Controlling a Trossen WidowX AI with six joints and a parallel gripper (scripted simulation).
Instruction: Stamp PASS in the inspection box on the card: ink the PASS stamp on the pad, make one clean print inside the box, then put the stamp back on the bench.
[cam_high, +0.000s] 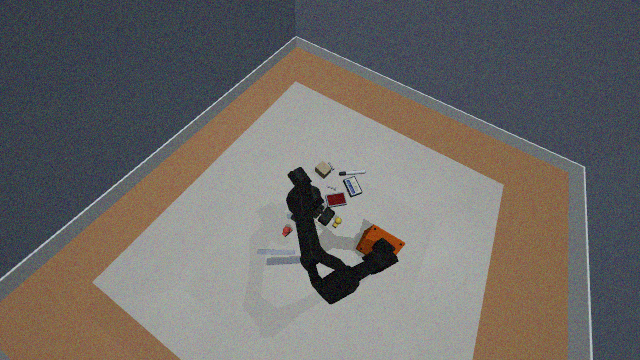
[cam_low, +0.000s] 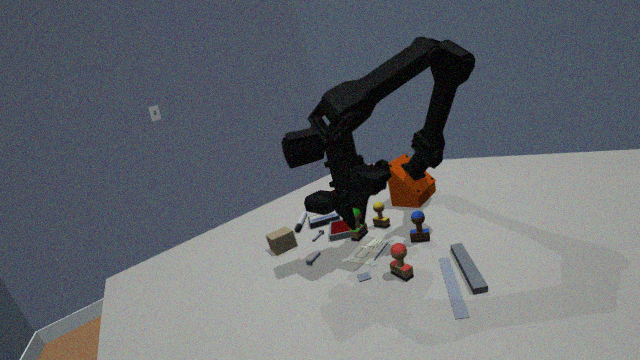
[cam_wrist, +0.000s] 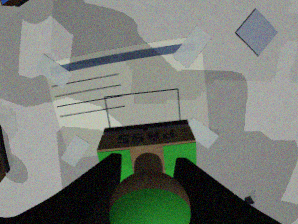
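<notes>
Right now my gripper tip is 60 mm above the white card, 10 mm to the right of it and 10 mm past it. Also, from my gripper tip: red stamp (120 mm to the left, 40 mm below, 20 mm ahead); then yellow stamp (120 mm behind, 40 mm to the right, 40 mm below); then green-knobbed PASS stamp (right at my gripper tip).
</notes>
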